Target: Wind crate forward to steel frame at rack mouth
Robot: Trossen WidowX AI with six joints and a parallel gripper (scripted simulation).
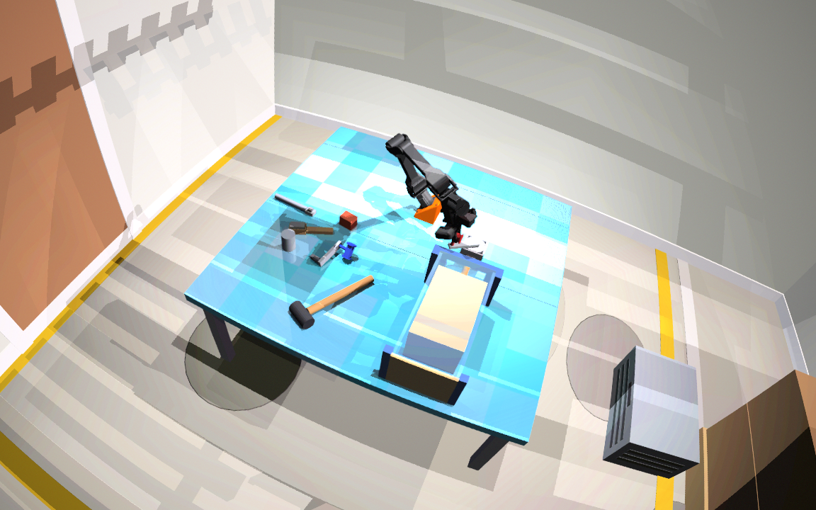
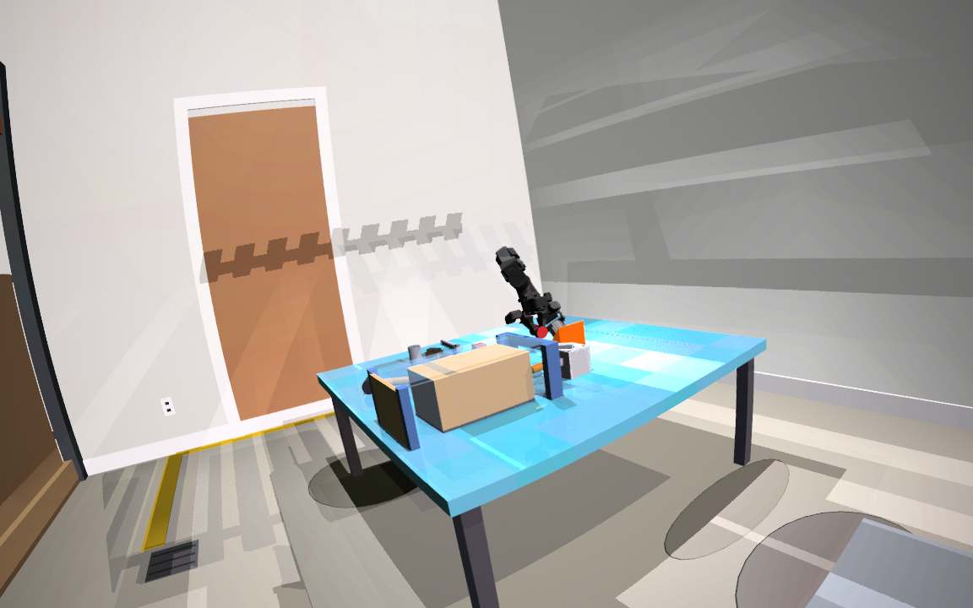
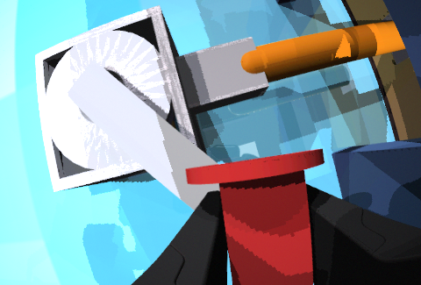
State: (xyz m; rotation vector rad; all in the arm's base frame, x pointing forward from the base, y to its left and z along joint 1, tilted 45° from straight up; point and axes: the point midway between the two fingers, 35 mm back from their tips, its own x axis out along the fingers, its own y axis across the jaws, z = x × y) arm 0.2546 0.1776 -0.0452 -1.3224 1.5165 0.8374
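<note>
The grey winch lies 70 mm behind my gripper tip, 60 mm to the left of it and 100 mm below it. From my gripper tip the other things lie so: clear-panelled cubby 350 mm ahead, 50 mm to the left, 20 mm below; then red knob 10 mm to the right; then winch handle 20 mm behind, 20 mm to the left, 30 mm below.
</note>
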